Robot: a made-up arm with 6 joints.
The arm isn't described. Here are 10 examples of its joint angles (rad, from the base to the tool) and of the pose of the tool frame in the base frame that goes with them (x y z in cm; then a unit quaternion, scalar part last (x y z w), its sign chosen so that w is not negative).
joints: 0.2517 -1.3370 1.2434 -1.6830 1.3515 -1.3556
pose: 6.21 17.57 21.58 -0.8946 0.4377 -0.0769 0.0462
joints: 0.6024 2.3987 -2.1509 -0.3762 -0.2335 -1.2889
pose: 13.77 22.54 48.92 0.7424 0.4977 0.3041 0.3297
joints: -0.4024 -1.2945 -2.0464 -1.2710 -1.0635 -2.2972
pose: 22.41 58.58 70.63 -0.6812 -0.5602 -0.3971 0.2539
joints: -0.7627 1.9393 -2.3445 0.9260 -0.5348 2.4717
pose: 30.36 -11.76 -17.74 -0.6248 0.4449 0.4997 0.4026
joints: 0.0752 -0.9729 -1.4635 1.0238 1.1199 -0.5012
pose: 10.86 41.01 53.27 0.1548 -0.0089 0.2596 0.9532
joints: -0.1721 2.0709 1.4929 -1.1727 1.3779 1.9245
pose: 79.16 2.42 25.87 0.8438 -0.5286 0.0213 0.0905
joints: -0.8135 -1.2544 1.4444 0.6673 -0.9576 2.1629
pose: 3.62 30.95 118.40 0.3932 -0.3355 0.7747 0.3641
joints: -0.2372 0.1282 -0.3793 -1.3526 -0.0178 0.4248
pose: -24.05 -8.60 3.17 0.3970 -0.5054 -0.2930 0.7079
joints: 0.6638 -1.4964 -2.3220 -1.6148 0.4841 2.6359
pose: 35.73 89.64 71.61 -0.7886 -0.2013 0.0498 0.5789
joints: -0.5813 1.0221 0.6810 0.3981 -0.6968 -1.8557
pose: -13.55 -11.17 45.01 0.1648 -0.1857 0.9328 0.2611
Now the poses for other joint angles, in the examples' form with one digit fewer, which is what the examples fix.
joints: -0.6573 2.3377 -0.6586 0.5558 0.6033 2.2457
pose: 57.2 -46.8 28.9 0.094 -0.086 0.130 0.983
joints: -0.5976 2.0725 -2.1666 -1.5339 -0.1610 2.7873
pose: -33.1 -64.3 53.5 -0.211 0.904 -0.371 0.029
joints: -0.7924 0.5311 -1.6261 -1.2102 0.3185 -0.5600
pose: -22.9 -2.6 32.3 0.732 -0.263 -0.257 0.573
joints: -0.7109 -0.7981 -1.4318 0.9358 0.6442 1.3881
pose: -45.3 9.9 39.3 0.499 0.536 -0.426 0.531
